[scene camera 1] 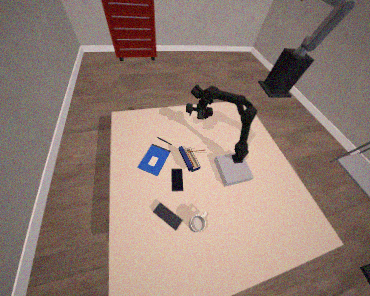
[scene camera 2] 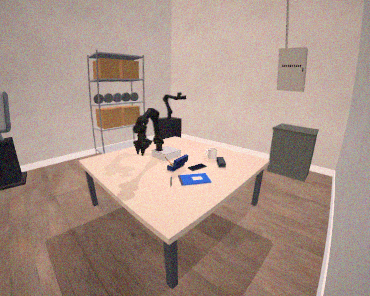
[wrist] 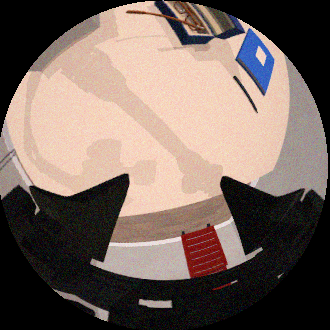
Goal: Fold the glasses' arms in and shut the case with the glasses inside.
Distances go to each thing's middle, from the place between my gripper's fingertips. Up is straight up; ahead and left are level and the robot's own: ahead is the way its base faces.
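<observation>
There is the blue notebook (wrist: 259, 68), and counted from my hand it lies 250 mm to the left of it, 320 mm ahead of it and 150 mm below it.
</observation>
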